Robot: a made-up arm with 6 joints.
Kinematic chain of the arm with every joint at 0, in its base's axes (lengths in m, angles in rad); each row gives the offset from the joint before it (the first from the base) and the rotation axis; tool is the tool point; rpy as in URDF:
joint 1: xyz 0 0 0.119 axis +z
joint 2: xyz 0 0 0 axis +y
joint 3: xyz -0.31 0 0.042 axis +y
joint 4: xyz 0.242 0 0.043 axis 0.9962 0 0.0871
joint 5: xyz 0 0 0 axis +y
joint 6: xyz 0.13 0 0.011 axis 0.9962 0 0.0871
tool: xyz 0 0 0 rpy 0 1.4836 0
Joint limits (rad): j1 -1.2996..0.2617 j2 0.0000..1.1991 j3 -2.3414..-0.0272 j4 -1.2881..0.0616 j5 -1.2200..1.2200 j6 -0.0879..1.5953
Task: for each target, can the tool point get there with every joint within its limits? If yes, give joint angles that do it. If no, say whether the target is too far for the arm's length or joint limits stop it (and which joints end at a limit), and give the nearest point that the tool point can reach.
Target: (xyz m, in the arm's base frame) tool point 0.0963 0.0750 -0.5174
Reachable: no: joint limits stop it (at a limit: joint 1, joint 2, joint 3, joint 4) | nearest point 0.0659 0.0210 0.0867 | short by 0.607 m
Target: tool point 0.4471 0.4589 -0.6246
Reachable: no: too far | nearest point 0.1135 0.0716 0.1128 | short by 0.897 m
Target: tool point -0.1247 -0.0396 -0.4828
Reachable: no: joint limits stop it (at a limit: joint 1, joint 2, joint 3) | nearest point -0.0096 -0.0546 0.0889 | short by 0.583 m
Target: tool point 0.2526 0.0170 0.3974
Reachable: yes | joints -0.0205 1.0401 -0.7745 -0.5730 -0.3212 1.1346
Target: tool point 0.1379 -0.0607 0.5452
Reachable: yes | joints -0.2796 0.8778 -1.4134 -0.2645 0.6340 0.6292
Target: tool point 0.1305 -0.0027 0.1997
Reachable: yes | joints 0.1121 1.0009 -0.5080 -0.1627 0.9524 0.6740
